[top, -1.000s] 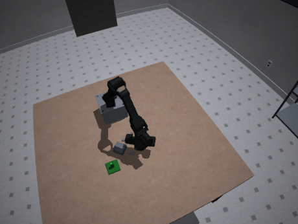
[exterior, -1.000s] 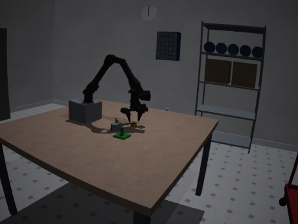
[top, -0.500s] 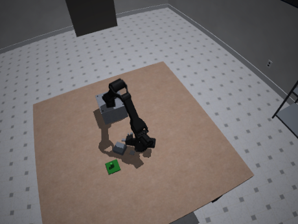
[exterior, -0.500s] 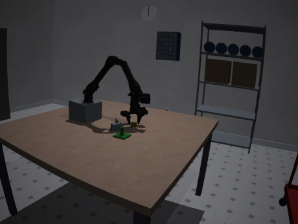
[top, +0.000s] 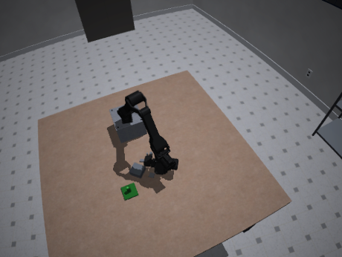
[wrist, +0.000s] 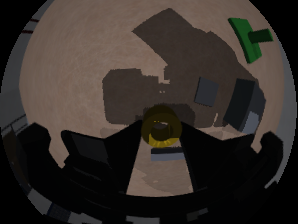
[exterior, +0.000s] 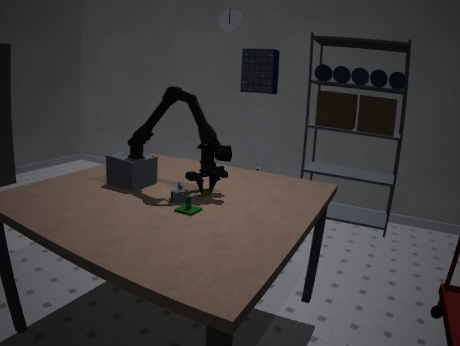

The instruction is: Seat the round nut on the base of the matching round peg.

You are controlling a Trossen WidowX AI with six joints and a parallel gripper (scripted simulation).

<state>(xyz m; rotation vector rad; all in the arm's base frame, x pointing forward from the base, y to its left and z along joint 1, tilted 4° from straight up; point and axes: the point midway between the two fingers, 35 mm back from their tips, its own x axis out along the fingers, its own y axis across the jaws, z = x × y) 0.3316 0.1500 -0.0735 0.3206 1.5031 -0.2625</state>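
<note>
Right now my hand is 7 cm to the left of the grey square piece, 4 cm above it and 2 cm short of it. From my hand the other things lie so: grey bar: 7 cm behind, 5 cm to the right, 4 cm below.
</note>
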